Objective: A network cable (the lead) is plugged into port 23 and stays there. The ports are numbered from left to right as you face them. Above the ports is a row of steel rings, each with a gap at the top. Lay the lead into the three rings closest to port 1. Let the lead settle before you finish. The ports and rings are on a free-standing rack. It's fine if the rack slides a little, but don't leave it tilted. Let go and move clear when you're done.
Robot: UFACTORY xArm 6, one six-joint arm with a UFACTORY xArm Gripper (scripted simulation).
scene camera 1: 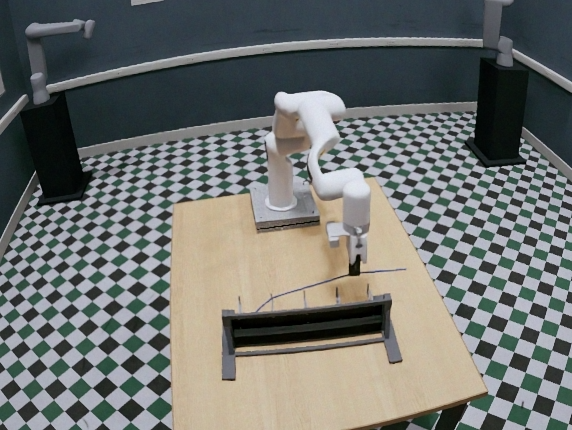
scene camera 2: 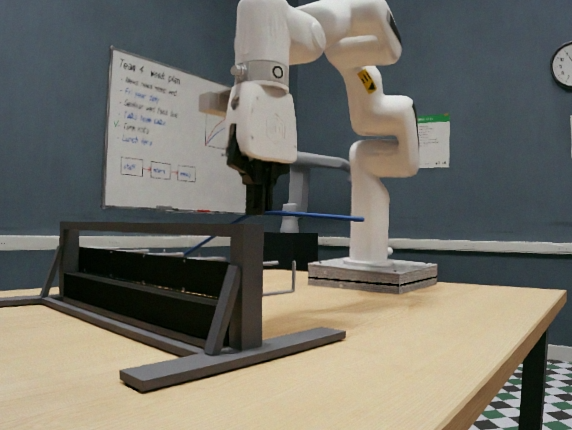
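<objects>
The gripper shows in both views, scene camera 1 and scene camera 2, and on the gripper (scene camera 1: 357, 245) is the same spot as (scene camera 2: 236, 105). There's a grey rack as well, showing in scene camera 2 and in scene camera 1, and on the rack (scene camera 2: 184, 316) and (scene camera 1: 356, 329) are the same spot.
</objects>
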